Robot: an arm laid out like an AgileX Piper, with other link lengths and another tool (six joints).
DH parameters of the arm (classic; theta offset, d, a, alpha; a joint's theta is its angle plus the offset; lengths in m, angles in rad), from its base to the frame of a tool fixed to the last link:
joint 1: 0 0.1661 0 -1.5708
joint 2: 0.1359 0 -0.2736 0
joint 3: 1.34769 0 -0.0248 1.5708
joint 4: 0 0.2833 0 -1.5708
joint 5: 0 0 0 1.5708
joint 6: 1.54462 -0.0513 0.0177 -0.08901
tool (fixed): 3.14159 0.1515 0 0
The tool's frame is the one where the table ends.
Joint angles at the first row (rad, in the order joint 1, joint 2, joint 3, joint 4, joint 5, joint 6):
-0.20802, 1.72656, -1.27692, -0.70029, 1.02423, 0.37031
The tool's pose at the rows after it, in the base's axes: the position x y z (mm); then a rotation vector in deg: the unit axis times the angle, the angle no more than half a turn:
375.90 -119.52 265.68 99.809 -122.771 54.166
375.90 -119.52 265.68 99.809 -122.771 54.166
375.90 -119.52 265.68 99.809 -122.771 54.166
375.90 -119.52 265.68 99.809 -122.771 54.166
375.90 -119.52 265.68 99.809 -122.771 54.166
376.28 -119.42 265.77 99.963 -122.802 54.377
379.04 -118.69 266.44 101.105 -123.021 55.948
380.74 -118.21 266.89 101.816 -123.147 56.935
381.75 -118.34 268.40 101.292 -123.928 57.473
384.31 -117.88 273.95 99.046 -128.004 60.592
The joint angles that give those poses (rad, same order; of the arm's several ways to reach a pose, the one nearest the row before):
-0.20802, 1.72656, -1.27691, -0.70030, 1.02391, 0.37031
-0.20802, 1.72656, -1.27691, -0.70030, 1.02391, 0.37031
-0.20802, 1.72656, -1.27691, -0.70030, 1.02391, 0.37031
-0.20802, 1.72656, -1.27691, -0.70030, 1.02391, 0.37031
-0.20802, 1.72656, -1.27691, -0.70030, 1.02391, 0.37031
-0.20801, 1.72657, -1.27694, -0.70029, 1.02003, 0.37031
-0.20803, 1.72657, -1.27694, -0.70028, 0.99106, 0.37029
-0.20803, 1.72655, -1.27691, -0.70029, 0.97298, 0.37030
-0.20802, 1.72658, -1.28126, -0.69904, 0.97092, 0.38011
-0.20802, 1.71694, -1.28201, -0.69583, 0.94158, 0.43717

